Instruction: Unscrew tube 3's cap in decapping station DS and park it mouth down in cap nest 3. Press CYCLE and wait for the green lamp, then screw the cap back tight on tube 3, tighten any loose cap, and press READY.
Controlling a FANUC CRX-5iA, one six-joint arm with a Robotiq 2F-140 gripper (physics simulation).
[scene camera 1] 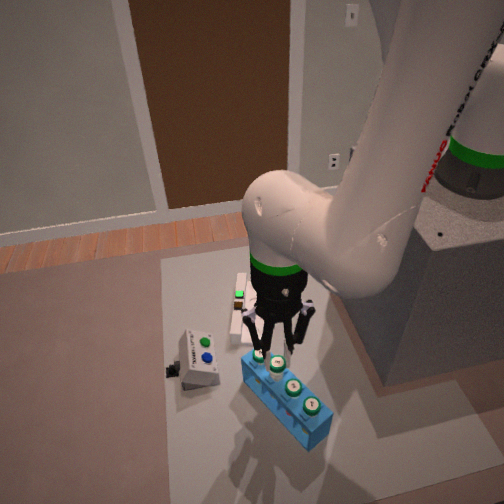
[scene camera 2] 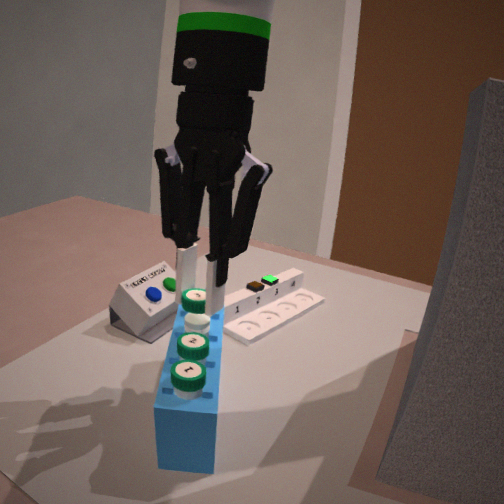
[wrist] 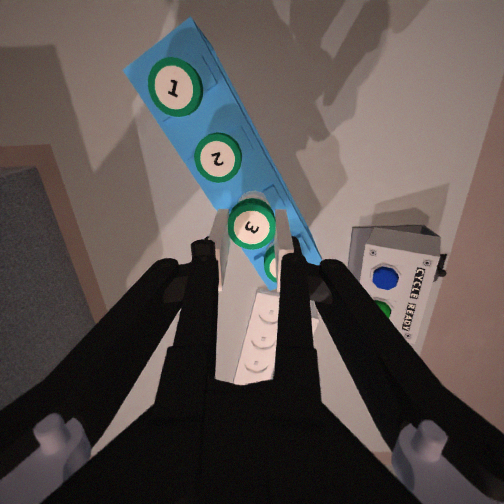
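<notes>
My gripper (scene camera 2: 200, 295) is shut on the green cap marked 3 (scene camera 2: 194, 300) and holds it, number up, just above tube 3's open white mouth (scene camera 2: 196, 322) in the blue rack (scene camera 2: 187, 395). The wrist view shows cap 3 (wrist: 251, 223) between my two finger pads. Caps 1 (wrist: 175, 86) and 2 (wrist: 217, 157) sit on their tubes. Cap 4 (wrist: 270, 264) is partly hidden behind my fingers. The white cap nest tray (scene camera 2: 274, 316) lies behind the rack with its visible nests empty. The green lamp (scene camera 2: 270, 279) is lit.
The grey button box (scene camera 2: 145, 300) with a blue button (scene camera 2: 153, 294) and a green button (scene camera 2: 170, 284) stands left of the rack. An amber-brown indicator (scene camera 2: 255, 286) sits next to the green lamp. The robot's grey pedestal (scene camera 2: 450, 325) rises on the right.
</notes>
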